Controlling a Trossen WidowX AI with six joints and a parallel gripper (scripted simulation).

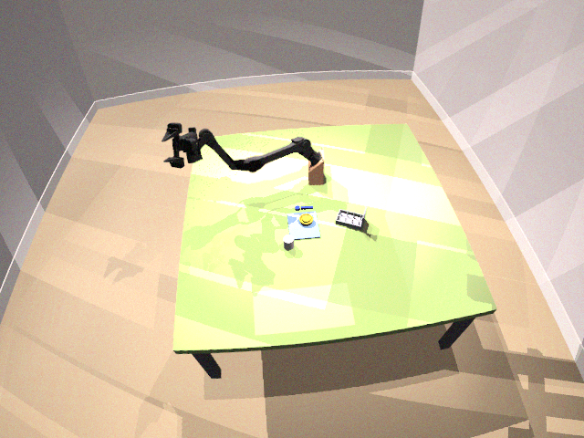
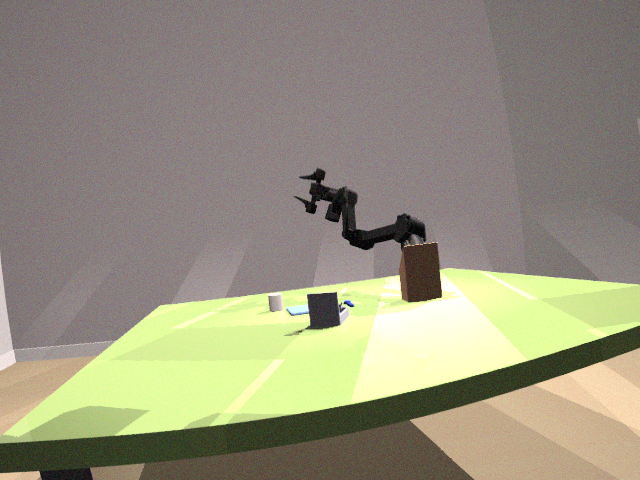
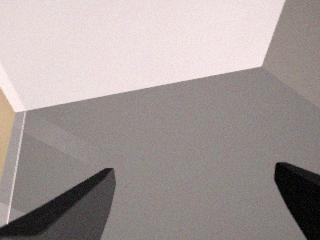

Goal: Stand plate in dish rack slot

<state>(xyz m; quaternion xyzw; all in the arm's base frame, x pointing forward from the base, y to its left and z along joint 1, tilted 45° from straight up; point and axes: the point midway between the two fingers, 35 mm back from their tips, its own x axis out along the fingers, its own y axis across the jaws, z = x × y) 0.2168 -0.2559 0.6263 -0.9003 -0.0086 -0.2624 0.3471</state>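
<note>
Right now my gripper tip is 70 mm short of the yellow plate, 540 mm to the right of it and 410 mm above it. From my gripper tip the other things lie so: blue spoon 10 mm behind, 540 mm to the left, 430 mm below; cup 190 mm ahead, 450 mm to the left, 400 mm below; light blue mat 90 mm ahead, 530 mm to the left, 430 mm below.
</note>
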